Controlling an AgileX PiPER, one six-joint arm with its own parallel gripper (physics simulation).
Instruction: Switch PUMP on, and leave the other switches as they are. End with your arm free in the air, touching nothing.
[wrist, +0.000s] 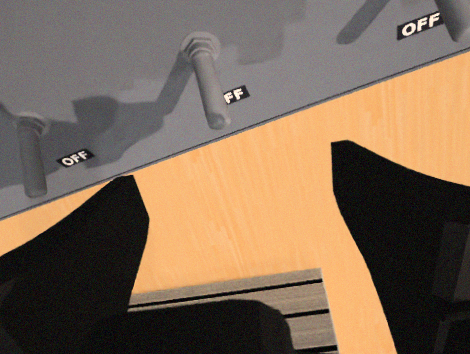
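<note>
A grey switch panel (150, 30) fills the top of the wrist view. A middle toggle lever (210, 90) points down toward the panel's lower edge, over a partly covered OFF label (236, 94). A left lever (32, 160) also points down, beside its OFF label (75, 158). Part of a right lever (456, 20) shows at the top right corner, beside another OFF label (420, 25). No PUMP name shows, so I cannot tell which lever is PUMP. My gripper (234, 182) is open and empty, its fingertips below the panel's edge in the view, apart from the levers.
A wooden table top (240, 210) lies below the panel's edge. A grey-brown slatted board (305, 296) lies at the bottom of the view, partly under a dark shape or shadow. Dark shadows of the levers and arm fall across the panel.
</note>
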